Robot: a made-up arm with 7 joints. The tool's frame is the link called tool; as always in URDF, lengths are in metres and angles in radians.
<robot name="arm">
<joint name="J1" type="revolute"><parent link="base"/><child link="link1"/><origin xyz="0 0.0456 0" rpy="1.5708 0 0"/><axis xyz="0 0 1"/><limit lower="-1.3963" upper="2" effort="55" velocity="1.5"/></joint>
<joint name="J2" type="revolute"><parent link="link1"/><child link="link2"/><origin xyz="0 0 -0.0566" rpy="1.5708 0 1.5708"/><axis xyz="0 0 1"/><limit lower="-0.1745" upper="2" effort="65" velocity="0.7"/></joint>
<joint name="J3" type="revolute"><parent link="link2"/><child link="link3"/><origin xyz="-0.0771 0 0" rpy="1.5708 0 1.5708"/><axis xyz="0 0 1"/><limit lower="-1.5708" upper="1.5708" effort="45" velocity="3.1"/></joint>
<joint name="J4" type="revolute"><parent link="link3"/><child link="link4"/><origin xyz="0 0 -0.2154" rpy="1.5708 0 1.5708"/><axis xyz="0 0 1"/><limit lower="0" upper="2.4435" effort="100" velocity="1.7"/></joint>
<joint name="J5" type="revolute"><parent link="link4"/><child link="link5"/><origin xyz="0 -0.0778 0" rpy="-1.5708 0 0"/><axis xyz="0 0 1"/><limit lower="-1.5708" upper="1.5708" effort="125" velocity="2.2"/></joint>
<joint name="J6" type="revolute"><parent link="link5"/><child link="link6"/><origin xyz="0 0 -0.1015" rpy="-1.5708 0 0"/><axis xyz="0 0 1"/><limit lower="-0.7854" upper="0.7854" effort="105" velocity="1.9"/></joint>
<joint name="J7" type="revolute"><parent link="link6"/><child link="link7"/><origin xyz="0 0 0" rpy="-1.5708 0 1.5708"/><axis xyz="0 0 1"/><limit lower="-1.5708" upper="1.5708" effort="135" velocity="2.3"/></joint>
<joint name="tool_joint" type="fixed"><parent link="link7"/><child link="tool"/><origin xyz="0 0 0" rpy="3.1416 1.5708 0"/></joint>
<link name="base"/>
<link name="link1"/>
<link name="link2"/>
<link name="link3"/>
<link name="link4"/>
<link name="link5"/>
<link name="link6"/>
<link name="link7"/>
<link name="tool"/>
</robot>
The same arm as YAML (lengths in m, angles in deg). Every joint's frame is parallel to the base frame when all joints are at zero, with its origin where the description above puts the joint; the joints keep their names.
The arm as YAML. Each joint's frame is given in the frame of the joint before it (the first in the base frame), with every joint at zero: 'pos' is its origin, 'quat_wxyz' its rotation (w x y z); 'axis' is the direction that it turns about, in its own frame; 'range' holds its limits. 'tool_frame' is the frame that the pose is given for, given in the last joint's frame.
length_unit: m
angle_unit: deg
joints:
  - joint: J1
    pos: [0.0, 0.0456, 0.0]
    quat_wxyz: [1.0, 0.0, 0.0, 0.0]
    axis: [0.0, -1.0, 0.0]
    range: [-80.0, 114.59]
  - joint: J2
    pos: [0.0, 0.0566, 0.0]
    quat_wxyz: [1.0, 0.0, 0.0, 0.0]
    axis: [1.0, 0.0, 0.0]
    range: [-10.0, 114.59]
  - joint: J3
    pos: [0.0, 0.0, -0.0771]
    quat_wxyz: [1.0, 0.0, 0.0, 0.0]
    axis: [0.0, 0.0, 1.0]
    range: [-90.0, 90.0]
  - joint: J4
    pos: [0.0, 0.0, -0.2154]
    quat_wxyz: [1.0, 0.0, 0.0, 0.0]
    axis: [0.0, -1.0, 0.0]
    range: [0.0, 140.0]
  - joint: J5
    pos: [0.0, 0.0, -0.0778]
    quat_wxyz: [1.0, 0.0, 0.0, 0.0]
    axis: [0.0, 0.0, 1.0]
    range: [-90.0, 90.0]
  - joint: J6
    pos: [0.0, 0.0, -0.1015]
    quat_wxyz: [1.0, 0.0, 0.0, 0.0]
    axis: [0.0, 1.0, 0.0]
    range: [-45.0, 45.0]
  - joint: J7
    pos: [0.0, 0.0, 0.0]
    quat_wxyz: [1.0, 0.0, 0.0, 0.0]
    axis: [-1.0, 0.0, 0.0]
    range: [-90.0, 90.0]
tool_frame:
  pos: [0.0, 0.0, 0.0]
  quat_wxyz: [1.0, 0.000006, -0.000004, 0.000006]

